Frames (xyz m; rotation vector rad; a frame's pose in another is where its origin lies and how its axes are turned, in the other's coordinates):
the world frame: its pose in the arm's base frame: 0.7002 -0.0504 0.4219 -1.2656 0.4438 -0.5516
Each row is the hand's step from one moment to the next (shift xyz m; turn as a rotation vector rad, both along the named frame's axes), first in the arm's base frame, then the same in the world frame.
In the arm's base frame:
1: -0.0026 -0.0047 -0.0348 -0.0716 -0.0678 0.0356
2: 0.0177 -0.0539 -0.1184 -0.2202 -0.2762 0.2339
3: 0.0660 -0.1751 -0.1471 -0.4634 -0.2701 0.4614
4: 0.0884 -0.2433 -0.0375 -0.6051 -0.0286 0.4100
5: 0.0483 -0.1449 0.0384 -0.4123 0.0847 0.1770
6: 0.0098 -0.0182 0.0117 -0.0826 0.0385 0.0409
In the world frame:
1: 0.0012 0.0324 -0.0138 -0.0155 -0.0584 -0.0856
2: 0.0484 0.1063 -0.0600 -0.0076 -0.3140 -0.2843
3: 0.1612 0.1164 -0.1309 -0.2062 -0.5679 -0.3682
4: 0.2193 -0.0004 -0.1425 -0.4656 -0.4893 -0.2809
5: 0.1265 -0.0597 -0.0724 -0.3798 -0.2131 -0.1371
6: 0.0188 -0.0136 -0.0052 -0.0893 -0.0436 -0.0097

